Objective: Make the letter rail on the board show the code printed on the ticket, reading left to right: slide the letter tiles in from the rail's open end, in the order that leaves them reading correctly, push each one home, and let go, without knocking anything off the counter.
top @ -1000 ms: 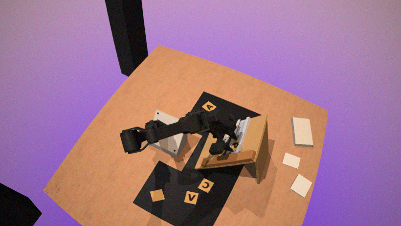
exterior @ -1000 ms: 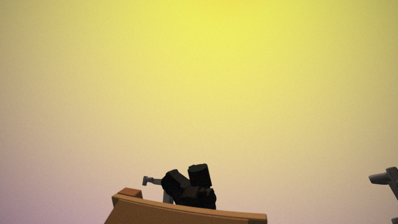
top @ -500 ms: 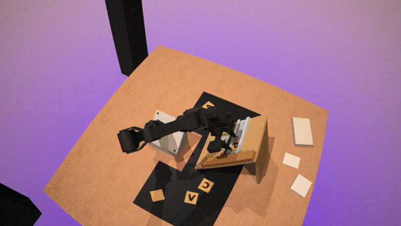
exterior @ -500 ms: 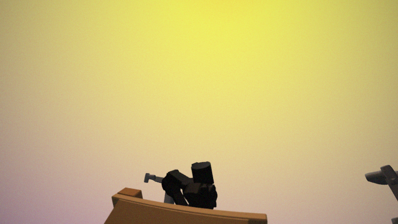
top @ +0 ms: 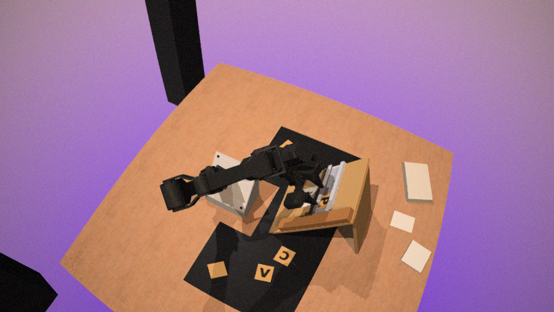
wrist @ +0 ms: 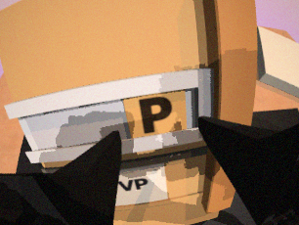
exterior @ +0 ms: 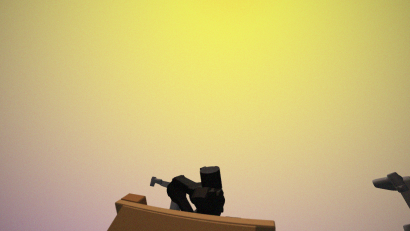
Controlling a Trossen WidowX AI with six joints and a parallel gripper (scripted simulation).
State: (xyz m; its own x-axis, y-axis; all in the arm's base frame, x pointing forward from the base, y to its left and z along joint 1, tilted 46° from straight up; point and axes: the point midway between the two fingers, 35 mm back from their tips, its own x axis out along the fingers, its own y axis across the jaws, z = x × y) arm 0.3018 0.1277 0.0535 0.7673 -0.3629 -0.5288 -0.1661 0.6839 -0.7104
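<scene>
Right now my gripper tip is 20 mm short of the p tile and 20 mm above it. Round my gripper tip: black mat 190 mm below, 130 mm behind, 40 mm to the right; then white ticket 90 mm below, 40 mm behind, 30 mm to the left; then c tile 190 mm below, 170 mm to the right, 20 mm behind.
</scene>
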